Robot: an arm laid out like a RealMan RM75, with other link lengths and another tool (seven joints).
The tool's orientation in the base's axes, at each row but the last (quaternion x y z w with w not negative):
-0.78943 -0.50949 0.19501 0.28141
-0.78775 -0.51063 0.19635 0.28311
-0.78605 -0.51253 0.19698 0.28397
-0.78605 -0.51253 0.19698 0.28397
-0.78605 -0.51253 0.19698 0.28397
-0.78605 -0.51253 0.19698 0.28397
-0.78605 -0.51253 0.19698 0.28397
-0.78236 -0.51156 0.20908 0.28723
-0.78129 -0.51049 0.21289 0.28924
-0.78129 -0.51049 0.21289 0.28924
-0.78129 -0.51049 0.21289 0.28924
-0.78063 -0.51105 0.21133 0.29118
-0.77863 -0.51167 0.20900 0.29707
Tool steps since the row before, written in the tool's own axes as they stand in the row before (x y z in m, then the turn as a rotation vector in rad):
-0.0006 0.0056 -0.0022 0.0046 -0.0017 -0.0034
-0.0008 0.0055 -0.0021 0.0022 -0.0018 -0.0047
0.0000 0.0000 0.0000 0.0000 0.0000 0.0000
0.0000 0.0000 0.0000 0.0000 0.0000 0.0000
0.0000 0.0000 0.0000 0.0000 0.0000 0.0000
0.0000 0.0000 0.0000 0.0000 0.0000 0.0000
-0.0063 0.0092 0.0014 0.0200 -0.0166 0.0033
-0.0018 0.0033 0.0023 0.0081 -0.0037 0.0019
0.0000 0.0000 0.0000 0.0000 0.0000 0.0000
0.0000 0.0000 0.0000 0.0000 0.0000 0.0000
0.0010 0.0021 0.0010 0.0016 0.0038 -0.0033
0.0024 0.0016 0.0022 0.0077 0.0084 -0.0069
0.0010 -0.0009 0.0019 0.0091 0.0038 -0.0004
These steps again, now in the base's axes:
0.0050 -0.0029 -0.0019 0.0027 0.0039 0.0036
0.0047 -0.0030 -0.0019 0.0024 0.0014 0.0047
0.0000 0.0000 0.0000 0.0000 0.0000 0.0000
0.0000 0.0000 0.0000 0.0000 0.0000 0.0000
0.0000 0.0000 0.0000 0.0000 0.0000 0.0000
0.0000 0.0000 0.0000 0.0000 0.0000 0.0000
0.0030 -0.0083 -0.0069 -0.0056 0.0244 0.0079
0.0001 -0.0021 -0.0038 -0.0005 0.0091 0.0008
0.0000 0.0000 0.0000 0.0000 0.0000 0.0000
0.0000 0.0000 0.0000 0.0000 0.0000 0.0000
0.0012 0.0005 -0.0022 0.0053 -0.0005 -0.0002
0.0006 0.0022 -0.0028 0.0130 0.0029 -0.0008
-0.0014 0.0017 -0.0008 0.0063 0.0071 -0.0025

